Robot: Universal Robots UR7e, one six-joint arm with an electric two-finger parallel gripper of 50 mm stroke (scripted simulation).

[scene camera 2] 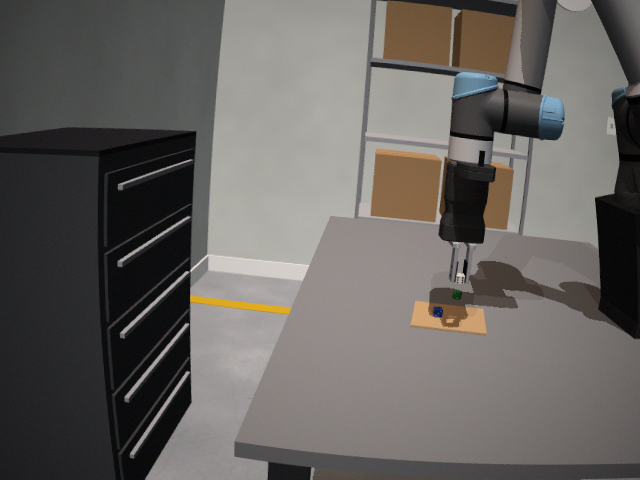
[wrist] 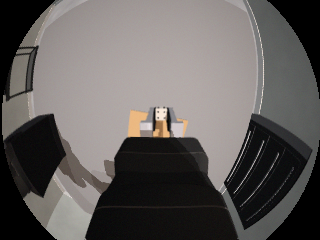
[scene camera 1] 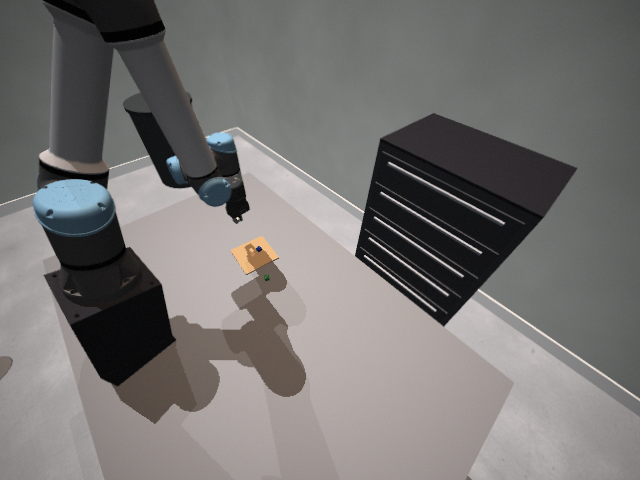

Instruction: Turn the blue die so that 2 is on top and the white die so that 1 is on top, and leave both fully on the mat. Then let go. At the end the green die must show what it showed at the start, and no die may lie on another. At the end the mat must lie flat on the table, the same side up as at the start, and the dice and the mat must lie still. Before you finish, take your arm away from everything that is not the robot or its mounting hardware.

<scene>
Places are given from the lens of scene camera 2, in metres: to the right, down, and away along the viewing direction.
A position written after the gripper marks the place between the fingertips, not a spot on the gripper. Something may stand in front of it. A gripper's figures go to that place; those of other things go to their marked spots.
gripper (scene camera 2: 458, 280): 0.23, 0.07, 1.00
orange mat (scene camera 2: 460, 319): 0.26, 0.15, 1.11
</scene>
